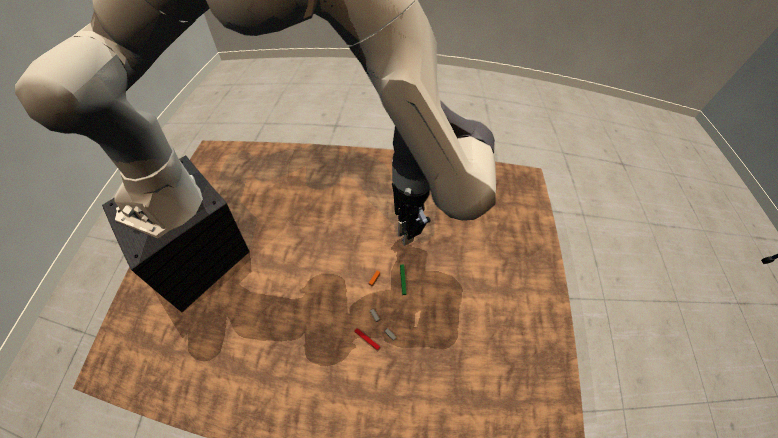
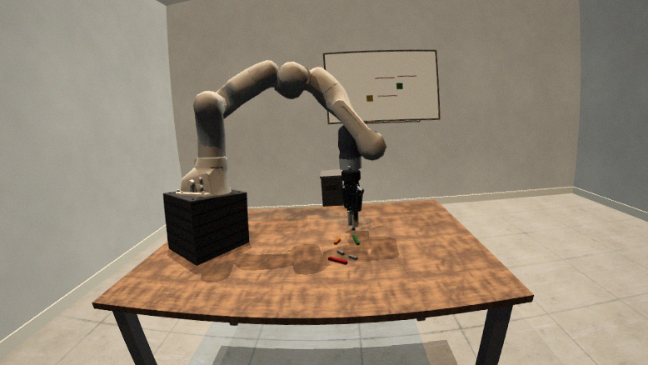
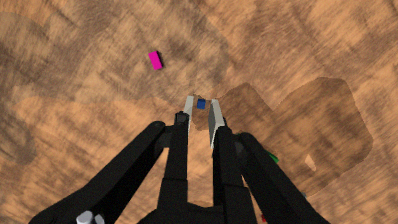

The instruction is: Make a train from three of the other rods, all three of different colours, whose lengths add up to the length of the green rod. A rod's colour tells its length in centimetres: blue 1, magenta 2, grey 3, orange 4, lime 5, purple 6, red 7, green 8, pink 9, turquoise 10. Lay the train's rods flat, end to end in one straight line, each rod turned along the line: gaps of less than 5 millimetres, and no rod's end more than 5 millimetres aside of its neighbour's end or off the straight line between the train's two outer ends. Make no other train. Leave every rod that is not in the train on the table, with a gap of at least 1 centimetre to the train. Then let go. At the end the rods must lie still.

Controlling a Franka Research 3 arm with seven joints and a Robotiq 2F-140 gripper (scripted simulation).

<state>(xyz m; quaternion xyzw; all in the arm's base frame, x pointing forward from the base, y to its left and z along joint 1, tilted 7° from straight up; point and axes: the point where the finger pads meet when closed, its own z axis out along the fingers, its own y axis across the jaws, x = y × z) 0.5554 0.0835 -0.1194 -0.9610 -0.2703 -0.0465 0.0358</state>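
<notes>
The blue rod lies 5 cm below my hand. Round my hand: magenta rod 8 cm to the left, 5 cm below, 1 cm ahead; green rod 11 cm to the right, 5 cm below; orange rod 11 cm to the right, 7 cm behind, 5 cm below.
</notes>
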